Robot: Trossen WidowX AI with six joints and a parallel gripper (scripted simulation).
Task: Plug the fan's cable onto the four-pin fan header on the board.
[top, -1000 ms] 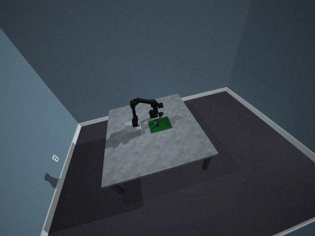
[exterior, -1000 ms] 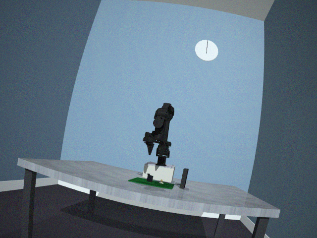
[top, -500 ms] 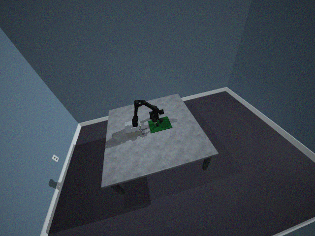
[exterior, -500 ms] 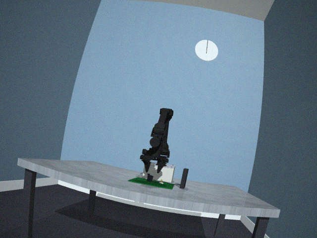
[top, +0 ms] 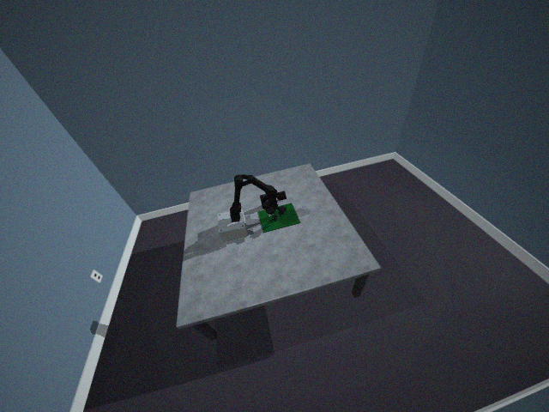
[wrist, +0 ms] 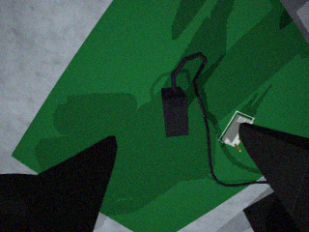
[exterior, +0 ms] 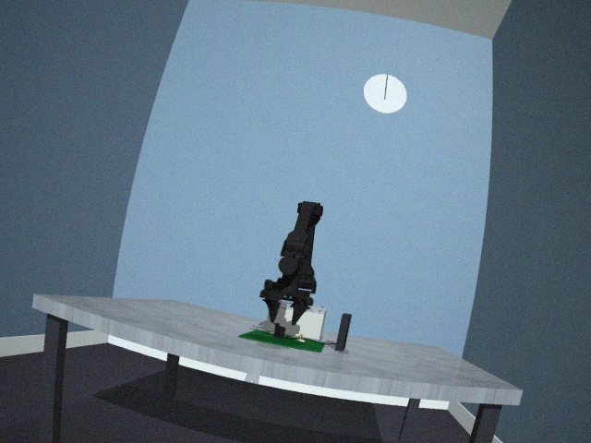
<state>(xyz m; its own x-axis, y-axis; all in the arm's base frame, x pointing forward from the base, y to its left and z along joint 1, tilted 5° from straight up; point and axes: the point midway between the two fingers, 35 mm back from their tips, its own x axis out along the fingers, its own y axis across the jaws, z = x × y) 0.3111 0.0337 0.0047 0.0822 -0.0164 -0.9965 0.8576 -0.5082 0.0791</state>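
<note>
Right now my gripper tip is 30 mm above the black fan plug, 10 mm to the left of it and 10 mm past it. Also, from my gripper tip: board (70 mm below, 20 mm to the left, 20 mm ahead); square black fan (180 mm to the left, 60 mm behind, 10 mm above).
</note>
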